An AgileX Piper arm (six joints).
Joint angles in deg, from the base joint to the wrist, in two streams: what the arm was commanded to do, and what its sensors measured. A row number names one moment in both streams.
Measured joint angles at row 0:
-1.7, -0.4, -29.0, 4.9, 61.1, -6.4
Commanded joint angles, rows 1 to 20:
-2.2, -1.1, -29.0, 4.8, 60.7, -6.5
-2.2, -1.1, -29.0, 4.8, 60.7, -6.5
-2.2, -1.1, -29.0, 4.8, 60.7, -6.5
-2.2, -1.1, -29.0, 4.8, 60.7, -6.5
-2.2, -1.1, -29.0, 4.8, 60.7, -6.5
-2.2, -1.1, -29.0, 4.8, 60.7, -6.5
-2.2, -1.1, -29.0, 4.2, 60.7, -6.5
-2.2, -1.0, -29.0, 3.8, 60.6, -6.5
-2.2, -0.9, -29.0, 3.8, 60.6, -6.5
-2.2, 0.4, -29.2, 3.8, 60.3, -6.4
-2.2, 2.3, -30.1, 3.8, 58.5, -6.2
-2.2, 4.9, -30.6, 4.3, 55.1, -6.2
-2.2, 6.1, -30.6, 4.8, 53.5, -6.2
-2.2, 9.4, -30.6, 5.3, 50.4, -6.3
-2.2, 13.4, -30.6, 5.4, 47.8, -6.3
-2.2, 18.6, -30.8, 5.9, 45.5, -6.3
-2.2, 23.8, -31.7, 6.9, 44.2, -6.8
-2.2, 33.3, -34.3, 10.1, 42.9, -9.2
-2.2, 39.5, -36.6, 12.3, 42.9, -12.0
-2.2, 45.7, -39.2, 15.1, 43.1, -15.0
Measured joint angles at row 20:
-1.7, 38.7, -36.0, 11.5, 44.0, -10.8
